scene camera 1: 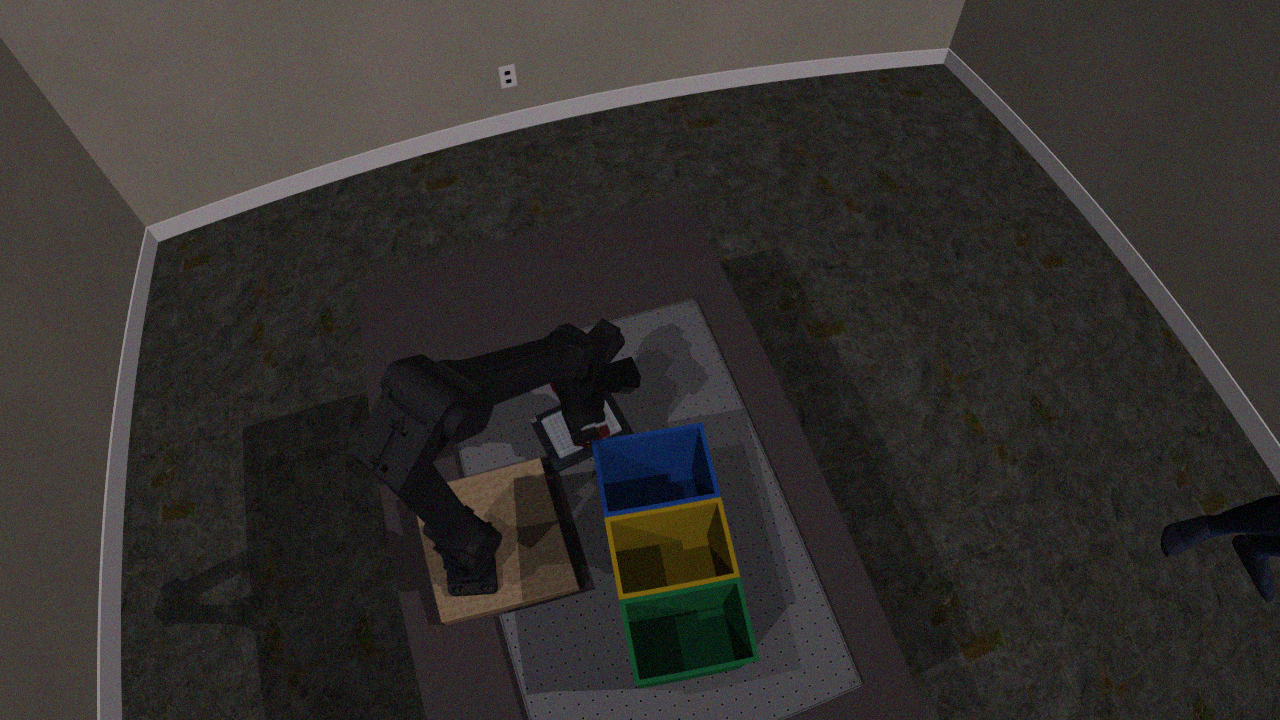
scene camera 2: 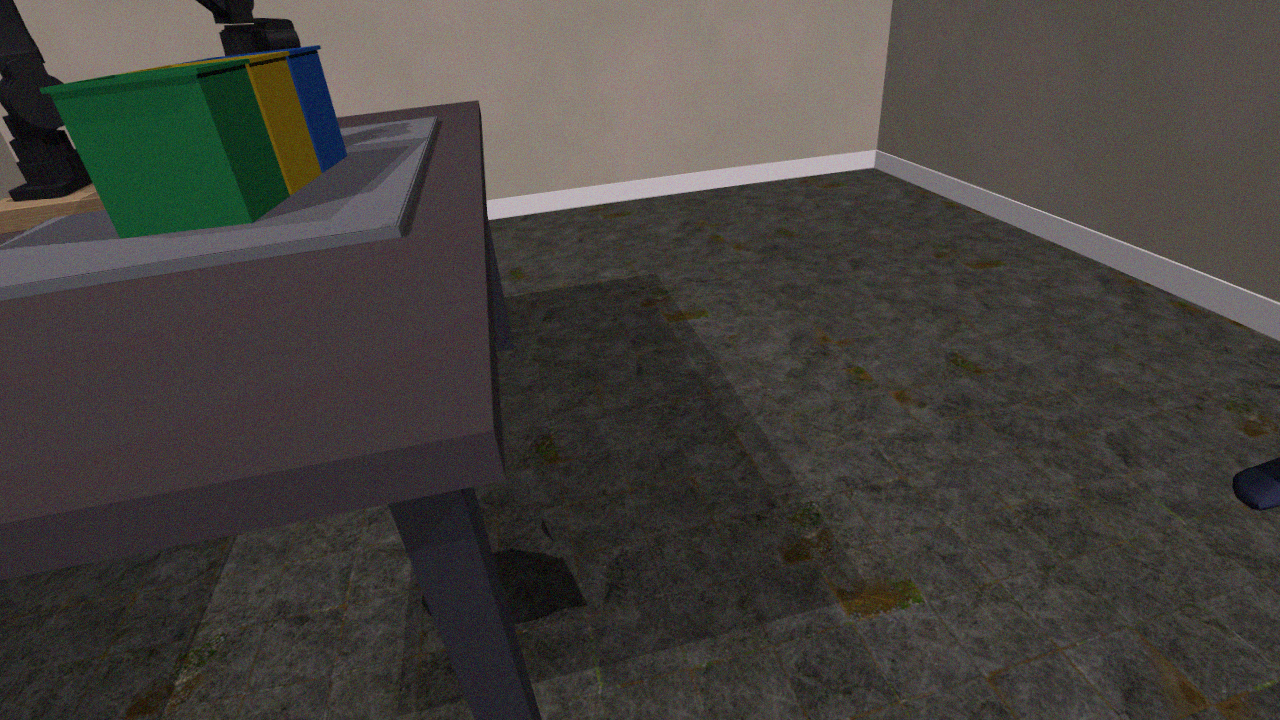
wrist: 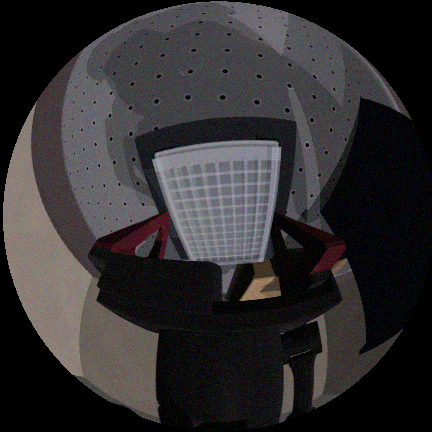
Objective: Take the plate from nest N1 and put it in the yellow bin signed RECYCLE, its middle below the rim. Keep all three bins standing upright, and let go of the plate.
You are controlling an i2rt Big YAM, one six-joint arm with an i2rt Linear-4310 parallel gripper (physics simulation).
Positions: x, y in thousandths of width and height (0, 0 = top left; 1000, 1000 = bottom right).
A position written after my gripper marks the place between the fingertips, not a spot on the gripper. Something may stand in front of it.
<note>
I see my gripper (scene camera 1: 453, 591), a green bin (scene camera 2: 144, 206), a yellow bin (scene camera 2: 211, 102), a blue bin (scene camera 1: 508, 653) and a dark nest (wrist: 545, 295).
The green bin also shows in scene camera 1 (scene camera 1: 538, 880). The blue bin shows as well in the wrist view (wrist: 865, 478). My gripper shows as well in the wrist view (wrist: 506, 501). The wrist view misses the green bin, which is hidden by the blue bin.
</note>
